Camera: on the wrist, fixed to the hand. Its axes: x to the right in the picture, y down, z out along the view.
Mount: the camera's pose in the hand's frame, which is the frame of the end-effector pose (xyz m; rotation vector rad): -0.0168 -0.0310 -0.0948 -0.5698 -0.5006 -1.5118
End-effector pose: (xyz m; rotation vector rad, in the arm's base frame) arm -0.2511 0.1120 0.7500 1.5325 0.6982 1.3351
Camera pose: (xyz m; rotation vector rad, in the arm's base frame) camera -0.3409 0.1361 0.7101 0.4667 0.7562 -0.0477
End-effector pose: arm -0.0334 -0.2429 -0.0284 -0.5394 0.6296 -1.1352
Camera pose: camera -0.1249 -0.2446 -0.0715 -1.9050 -0.0324 -2.0837
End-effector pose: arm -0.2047 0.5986 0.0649 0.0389 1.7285 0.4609
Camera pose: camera -0.2841 0.5388 0.0835 -1.3394 0.7111 -0.2191
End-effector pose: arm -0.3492 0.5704 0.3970 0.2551 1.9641 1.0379
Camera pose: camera -0.4065 0.4880 0.4094 -1.0371 0.8466 0.3483
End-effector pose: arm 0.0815 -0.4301 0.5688 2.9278 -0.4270 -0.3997
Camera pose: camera 0.1008 -0.3849 0.6572 1.9656 1.6296 -1.1126
